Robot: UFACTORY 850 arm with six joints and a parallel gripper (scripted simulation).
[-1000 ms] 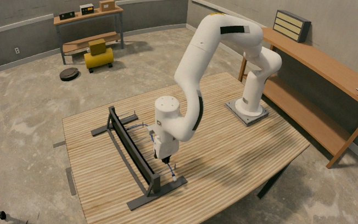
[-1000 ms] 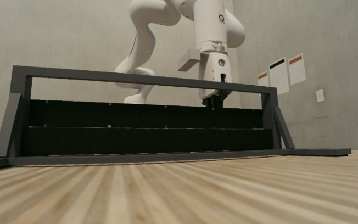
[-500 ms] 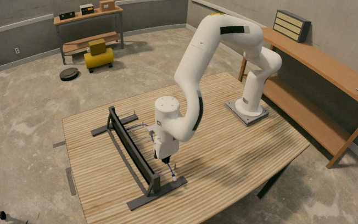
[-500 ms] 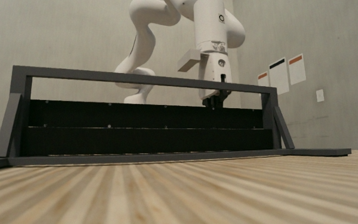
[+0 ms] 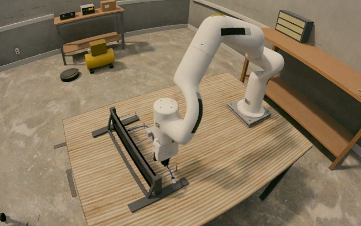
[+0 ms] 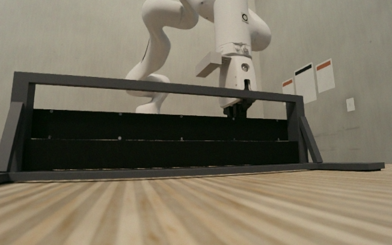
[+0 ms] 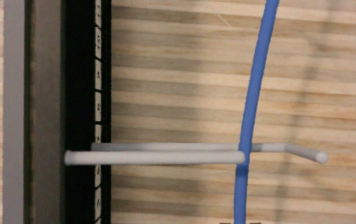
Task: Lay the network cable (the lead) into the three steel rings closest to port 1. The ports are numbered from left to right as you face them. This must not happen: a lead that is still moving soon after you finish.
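My gripper is now 90 mm to the right of the pale plug, 20 mm short of it and 20 mm above it. From my hand the other things lie so: dark grey rack: 150 mm to the right, 90 mm ahead, 20 mm below.
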